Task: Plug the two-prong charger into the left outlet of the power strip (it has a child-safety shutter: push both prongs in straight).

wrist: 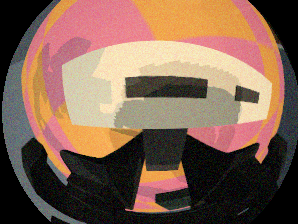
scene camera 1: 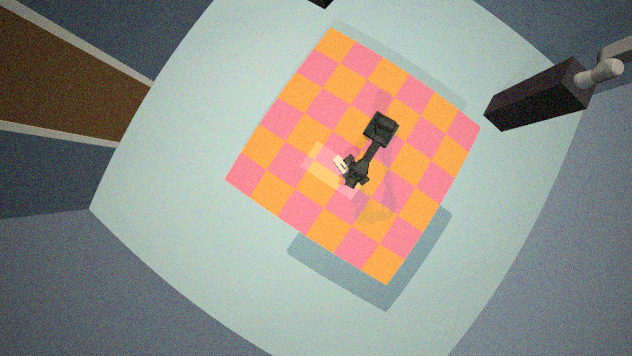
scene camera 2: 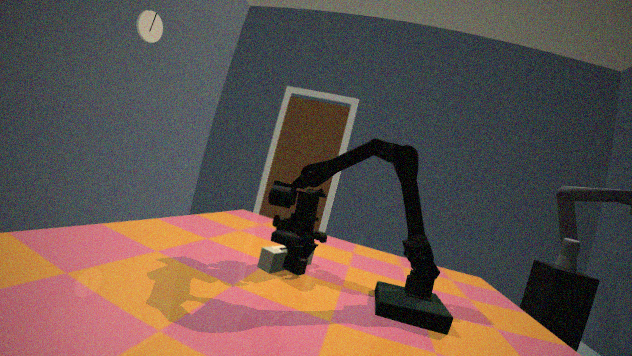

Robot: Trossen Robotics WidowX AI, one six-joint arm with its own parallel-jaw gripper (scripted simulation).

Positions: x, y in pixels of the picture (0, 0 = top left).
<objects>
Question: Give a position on a two-prong charger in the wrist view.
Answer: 163, 148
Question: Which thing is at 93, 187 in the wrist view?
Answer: The gripper.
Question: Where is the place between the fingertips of the gripper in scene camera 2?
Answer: At 295, 267
</objects>
